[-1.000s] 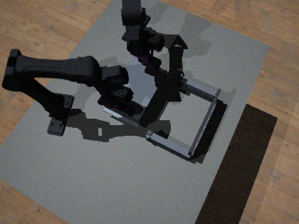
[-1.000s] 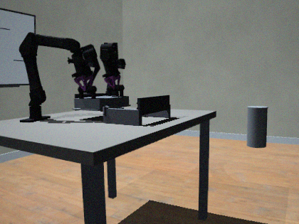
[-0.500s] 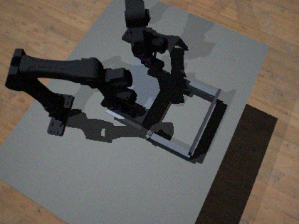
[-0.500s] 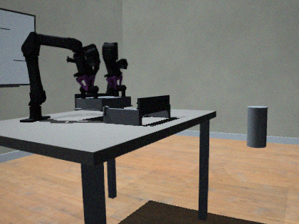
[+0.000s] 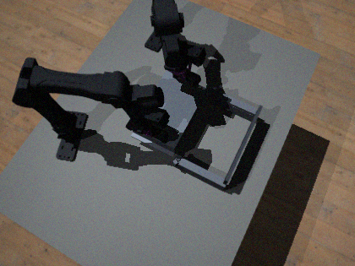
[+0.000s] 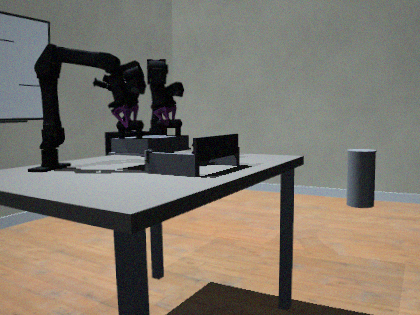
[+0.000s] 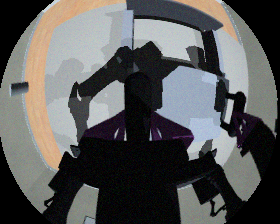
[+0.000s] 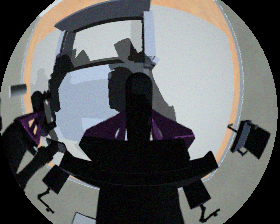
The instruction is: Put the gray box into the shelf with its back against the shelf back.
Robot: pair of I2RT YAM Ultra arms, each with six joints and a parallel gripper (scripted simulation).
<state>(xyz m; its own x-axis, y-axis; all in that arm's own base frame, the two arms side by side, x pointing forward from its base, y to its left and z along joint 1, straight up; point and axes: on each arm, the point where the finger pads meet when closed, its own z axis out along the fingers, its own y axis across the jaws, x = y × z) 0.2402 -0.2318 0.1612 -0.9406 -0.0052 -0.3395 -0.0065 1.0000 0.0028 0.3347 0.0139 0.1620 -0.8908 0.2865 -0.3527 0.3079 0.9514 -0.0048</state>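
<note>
Right now my left hand is 120 mm to the left of the gray box, 50 mm above it and 20 mm short of it.
Now: the gray box 20 mm behind my right hand, 120 mm to the left of it and 50 mm below it.
</note>
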